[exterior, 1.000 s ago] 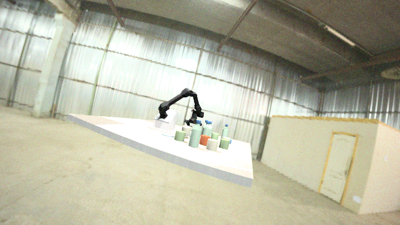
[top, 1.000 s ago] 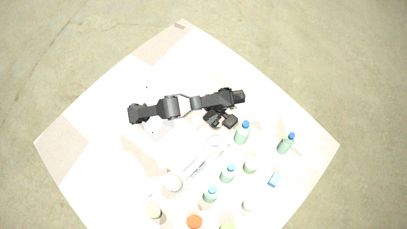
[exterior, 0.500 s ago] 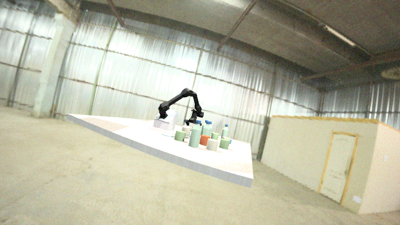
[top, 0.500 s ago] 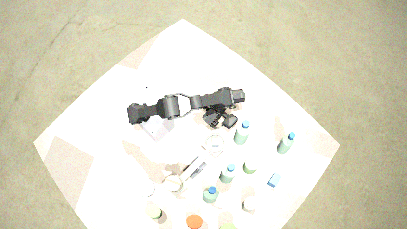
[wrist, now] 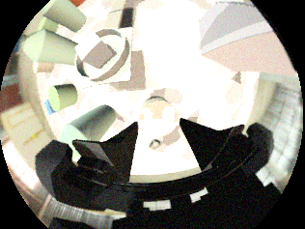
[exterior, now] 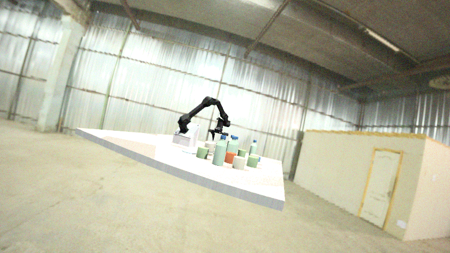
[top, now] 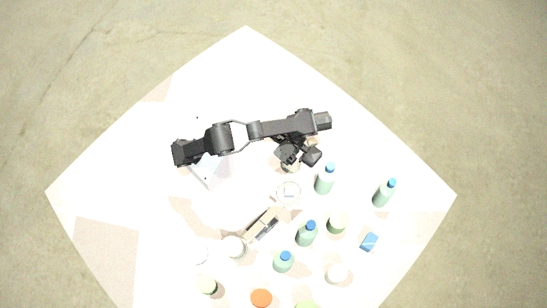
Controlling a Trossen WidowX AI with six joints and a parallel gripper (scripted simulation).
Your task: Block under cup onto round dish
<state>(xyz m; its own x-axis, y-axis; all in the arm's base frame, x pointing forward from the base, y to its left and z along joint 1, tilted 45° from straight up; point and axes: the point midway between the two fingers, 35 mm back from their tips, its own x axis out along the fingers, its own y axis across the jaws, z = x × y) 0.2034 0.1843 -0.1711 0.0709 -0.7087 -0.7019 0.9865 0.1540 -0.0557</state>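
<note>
My gripper tip is 4 cm short of the round dish, 47 cm to the left of it and 8 cm above it. Round my gripper tip: blue block: 41 cm ahead, 6 cm below; then grey balance: 11 cm ahead, 22 cm to the right, 4 cm below; then orange cylinder: 30 cm ahead, 42 cm to the right, 4 cm below.
</note>
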